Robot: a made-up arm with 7 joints. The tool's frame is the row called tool.
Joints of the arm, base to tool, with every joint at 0 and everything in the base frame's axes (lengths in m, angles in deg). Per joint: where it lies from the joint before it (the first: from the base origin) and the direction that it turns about. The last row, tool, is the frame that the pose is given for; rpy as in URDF.
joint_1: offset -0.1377 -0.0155 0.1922 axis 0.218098 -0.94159 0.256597
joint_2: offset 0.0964 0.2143 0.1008 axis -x
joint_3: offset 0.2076 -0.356 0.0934 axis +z
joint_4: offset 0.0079 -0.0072 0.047 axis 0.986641 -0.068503 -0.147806
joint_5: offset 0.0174 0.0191 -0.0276 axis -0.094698 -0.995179 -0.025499
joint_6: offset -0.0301 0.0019 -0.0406 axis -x
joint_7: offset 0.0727 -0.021 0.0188 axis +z
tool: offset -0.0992 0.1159 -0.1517 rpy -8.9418 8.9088 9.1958
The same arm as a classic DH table. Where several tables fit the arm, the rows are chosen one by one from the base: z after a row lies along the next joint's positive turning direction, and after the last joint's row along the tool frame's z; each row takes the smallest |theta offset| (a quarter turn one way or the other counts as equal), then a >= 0, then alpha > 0; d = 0 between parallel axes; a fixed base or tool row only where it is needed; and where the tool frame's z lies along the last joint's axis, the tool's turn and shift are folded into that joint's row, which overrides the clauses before.
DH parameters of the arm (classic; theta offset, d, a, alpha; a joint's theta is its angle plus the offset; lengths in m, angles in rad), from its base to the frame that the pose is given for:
base (fixed): 0.2276 0.1964 -0.1376 1.3113
joint_1: 1.5114 -0.2012 0.1536 -1.7907
joint_2: 1.3047 -0.3443 -0.356 1.5708
joint_3: -0.0693 0.1417 -0.0066 1.7191
joint_4: -1.5418 0.028 0.0255 1.5923
joint_5: 0.1466 -0.0204 0.0406 1.476
joint_6: -1.5452 -0.0425 -0.021 1.5708
joint_7: 0.9538 -0.2991 0.148 0.2199
tool (fixed): -2.352 0.1703 0 0

